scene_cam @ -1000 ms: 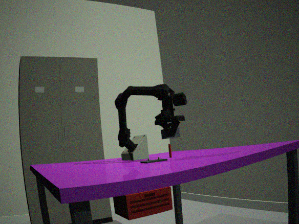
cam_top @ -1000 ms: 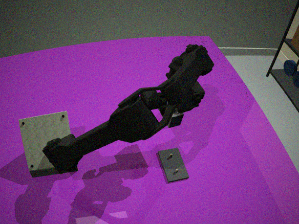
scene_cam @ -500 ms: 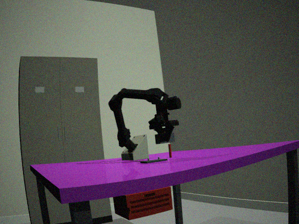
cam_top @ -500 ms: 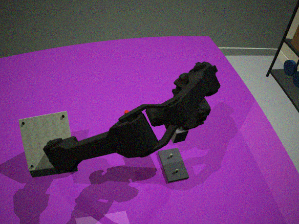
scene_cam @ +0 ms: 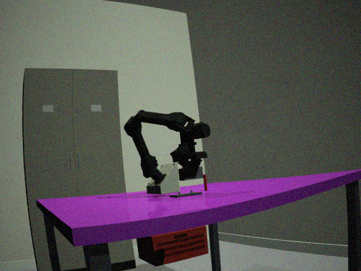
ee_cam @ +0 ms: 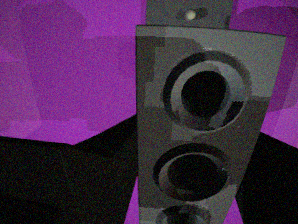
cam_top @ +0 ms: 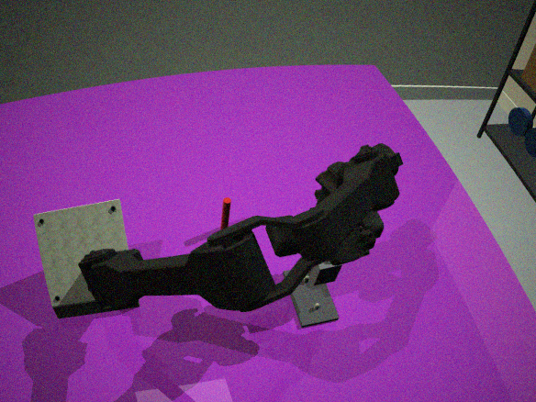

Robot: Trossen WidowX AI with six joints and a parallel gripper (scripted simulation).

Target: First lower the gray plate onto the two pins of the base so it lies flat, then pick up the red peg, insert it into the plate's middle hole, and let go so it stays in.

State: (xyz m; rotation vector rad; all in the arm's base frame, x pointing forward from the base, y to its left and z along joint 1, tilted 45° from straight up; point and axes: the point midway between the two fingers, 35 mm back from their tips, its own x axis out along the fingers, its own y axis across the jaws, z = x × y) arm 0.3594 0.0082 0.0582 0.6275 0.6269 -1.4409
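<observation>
My gripper tip is 1 cm past the flat base, 3 cm to the left of it and 7 cm above it. From my gripper tip the other things lie so: red peg 12 cm behind, 15 cm to the left, 3 cm below; gray plate 3 cm above.
</observation>
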